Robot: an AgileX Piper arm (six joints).
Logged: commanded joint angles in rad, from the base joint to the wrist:
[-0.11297, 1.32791, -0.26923, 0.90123, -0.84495, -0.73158]
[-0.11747, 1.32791, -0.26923, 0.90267, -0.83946, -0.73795]
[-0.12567, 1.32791, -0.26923, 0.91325, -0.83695, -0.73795]
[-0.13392, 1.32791, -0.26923, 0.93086, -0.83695, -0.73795]
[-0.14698, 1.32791, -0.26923, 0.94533, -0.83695, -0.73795]
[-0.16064, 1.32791, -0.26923, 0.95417, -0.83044, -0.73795]
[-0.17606, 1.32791, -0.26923, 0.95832, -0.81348, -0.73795]
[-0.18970, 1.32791, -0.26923, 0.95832, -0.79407, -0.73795]
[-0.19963, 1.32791, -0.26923, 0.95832, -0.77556, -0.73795]
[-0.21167, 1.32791, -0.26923, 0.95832, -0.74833, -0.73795]
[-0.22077, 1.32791, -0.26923, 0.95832, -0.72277, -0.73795]
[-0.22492, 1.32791, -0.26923, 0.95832, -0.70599, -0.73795]
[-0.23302, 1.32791, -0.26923, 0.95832, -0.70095, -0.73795]
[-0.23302, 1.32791, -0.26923, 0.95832, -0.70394, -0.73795]
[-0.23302, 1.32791, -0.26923, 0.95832, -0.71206, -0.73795]
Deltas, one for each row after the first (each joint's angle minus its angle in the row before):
[-0.00450, 0.00000, 0.00000, 0.00144, 0.00549, -0.00637]
[-0.00820, 0.00000, 0.00000, 0.01058, 0.00251, 0.00000]
[-0.00825, 0.00000, 0.00000, 0.01761, 0.00000, 0.00000]
[-0.01306, 0.00000, 0.00000, 0.01447, 0.00000, 0.00000]
[-0.01366, 0.00000, 0.00000, 0.00884, 0.00651, 0.00000]
[-0.01542, 0.00000, 0.00000, 0.00415, 0.01696, 0.00000]
[-0.01364, 0.00000, 0.00000, 0.00000, 0.01941, 0.00000]
[-0.00993, 0.00000, 0.00000, 0.00000, 0.01851, 0.00000]
[-0.01204, 0.00000, 0.00000, 0.00000, 0.02723, 0.00000]
[-0.00910, 0.00000, 0.00000, 0.00000, 0.02556, 0.00000]
[-0.00415, 0.00000, 0.00000, 0.00000, 0.01678, 0.00000]
[-0.00810, 0.00000, 0.00000, 0.00000, 0.00504, 0.00000]
[0.00000, 0.00000, 0.00000, 0.00000, -0.00299, 0.00000]
[0.00000, 0.00000, 0.00000, 0.00000, -0.00812, 0.00000]

